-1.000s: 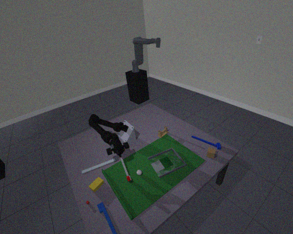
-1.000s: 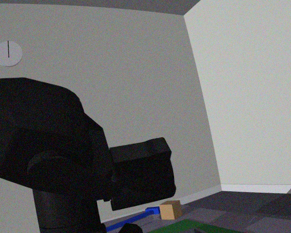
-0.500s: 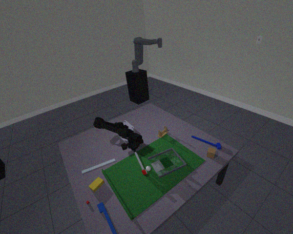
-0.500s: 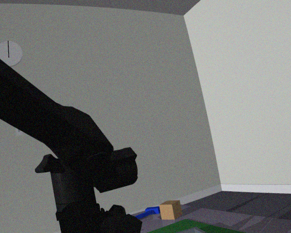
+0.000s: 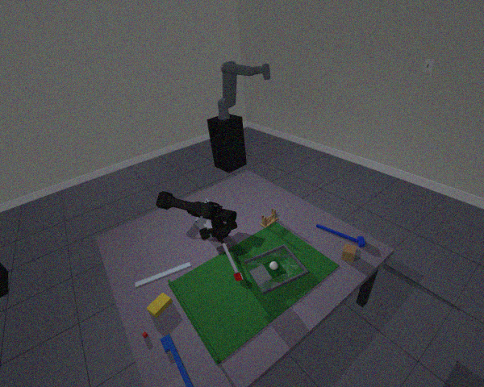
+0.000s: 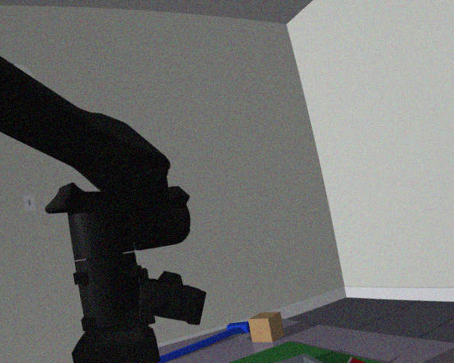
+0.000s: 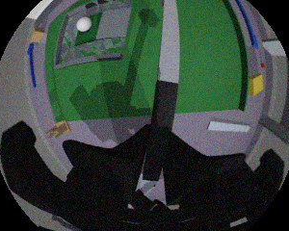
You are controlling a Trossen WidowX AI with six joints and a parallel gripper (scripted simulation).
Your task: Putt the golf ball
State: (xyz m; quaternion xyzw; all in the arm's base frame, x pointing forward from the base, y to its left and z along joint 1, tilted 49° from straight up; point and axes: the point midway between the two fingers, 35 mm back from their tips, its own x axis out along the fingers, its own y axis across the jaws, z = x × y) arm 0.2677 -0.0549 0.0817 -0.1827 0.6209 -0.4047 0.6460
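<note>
Right now my gripper tip is 11 cm short of the red putter and 3 cm to the left of it. Round my gripper tip: white golf ball: 26 cm ahead, 12 cm to the left, 9 cm below; green mat: 21 cm ahead, 12 cm below, 3 cm to the left; white bar: 31 cm to the right, 14 cm behind, 12 cm below.
</note>
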